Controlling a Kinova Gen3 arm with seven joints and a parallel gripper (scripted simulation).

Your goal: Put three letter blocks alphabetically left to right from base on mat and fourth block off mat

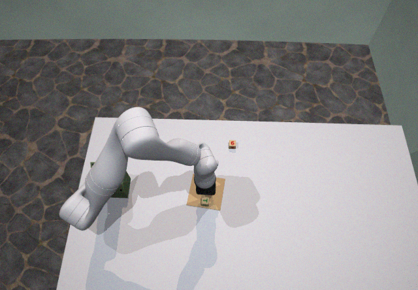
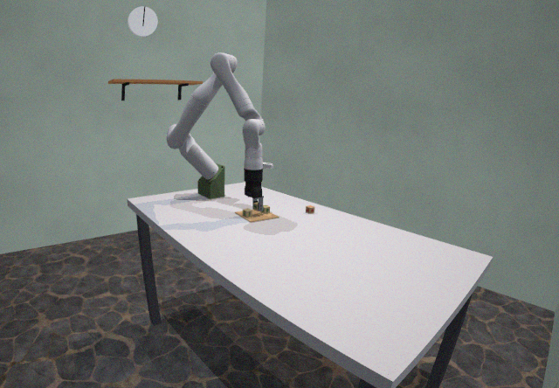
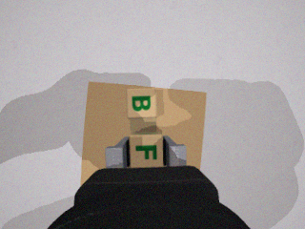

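My hand is 40 mm above the tan mat. The rest, counted from my hand: 6 block (230 mm to the left, 80 mm ahead, 30 mm below); B block (40 mm to the left, 20 mm below, 10 mm behind); F block (right at my hand).
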